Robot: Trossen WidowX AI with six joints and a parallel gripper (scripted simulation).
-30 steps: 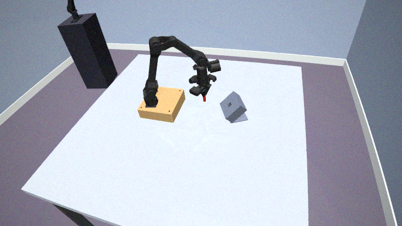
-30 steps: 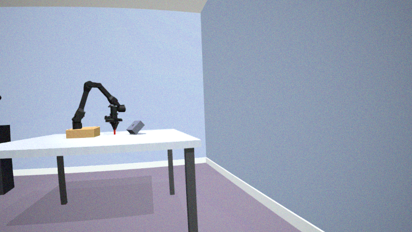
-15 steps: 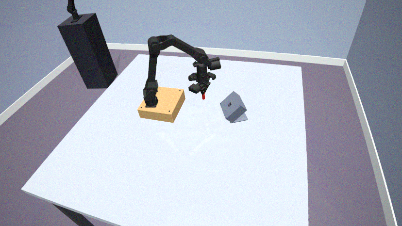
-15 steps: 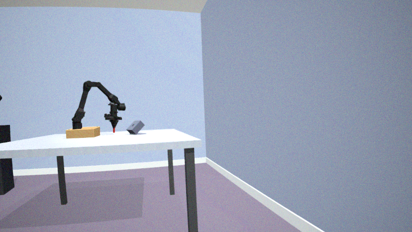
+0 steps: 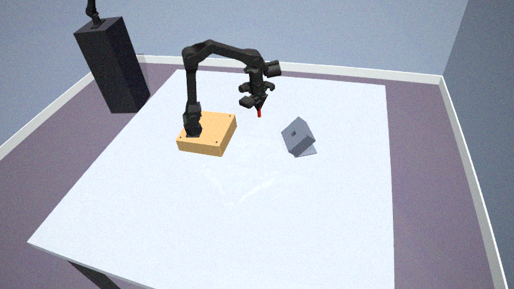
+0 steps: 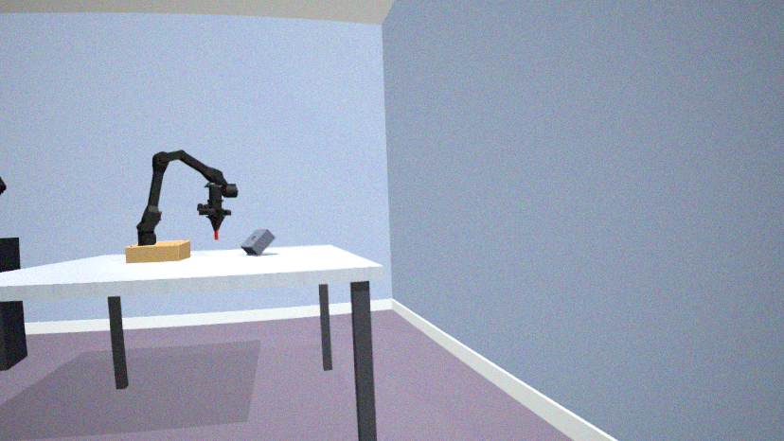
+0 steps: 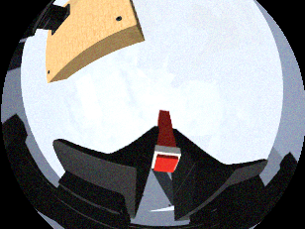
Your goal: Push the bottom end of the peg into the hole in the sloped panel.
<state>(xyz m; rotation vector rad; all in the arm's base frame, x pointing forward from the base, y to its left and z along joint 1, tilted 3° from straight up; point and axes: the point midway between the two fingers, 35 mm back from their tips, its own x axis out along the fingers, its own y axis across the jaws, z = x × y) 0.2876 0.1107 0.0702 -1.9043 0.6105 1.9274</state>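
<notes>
Right now my gripper tip is 180 mm short of the sloped panel, 120 mm to the left of it and 60 mm above it. Round my gripper tip: peg (20 mm above).
</notes>
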